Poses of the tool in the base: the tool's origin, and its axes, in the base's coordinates. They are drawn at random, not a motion.
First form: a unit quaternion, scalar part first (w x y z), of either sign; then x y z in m.
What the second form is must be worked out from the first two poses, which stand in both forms.
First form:
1: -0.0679, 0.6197, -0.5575, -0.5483, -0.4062, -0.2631, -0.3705
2: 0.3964, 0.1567, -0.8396, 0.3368, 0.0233, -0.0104, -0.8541
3: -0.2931, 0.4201, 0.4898, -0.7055, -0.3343, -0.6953, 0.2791
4: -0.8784, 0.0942, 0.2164, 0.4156, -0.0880, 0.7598, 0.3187
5: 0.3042, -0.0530, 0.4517, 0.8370, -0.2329, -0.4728, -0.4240
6: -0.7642, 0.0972, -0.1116, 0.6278, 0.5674, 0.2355, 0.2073
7: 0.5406, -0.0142, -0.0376, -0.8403, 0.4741, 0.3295, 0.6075
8: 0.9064, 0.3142, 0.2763, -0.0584, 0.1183, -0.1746, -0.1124
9: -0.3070, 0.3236, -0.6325, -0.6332, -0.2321, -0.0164, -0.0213
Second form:
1: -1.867, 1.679, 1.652, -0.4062, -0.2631, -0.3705
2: 0.397, -2.128, 0.853, 0.0233, -0.0104, -0.8541
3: -1.119, -1.305, 1.879, -0.3343, -0.6953, 0.2791
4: -0.196, -0.451, -0.867, -0.0880, 0.7598, 0.3187
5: -0.140, 1.197, 2.217, -0.2329, -0.4728, -0.4240
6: -0.211, 0.243, -1.365, 0.5674, 0.2355, 0.2073
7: -0.034, -0.089, -1.997, 0.4741, 0.3295, 0.6075
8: 0.649, 0.571, -0.121, 0.1183, -0.1746, -0.1124
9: -0.856, 1.673, 1.675, -0.2321, -0.0164, -0.0213
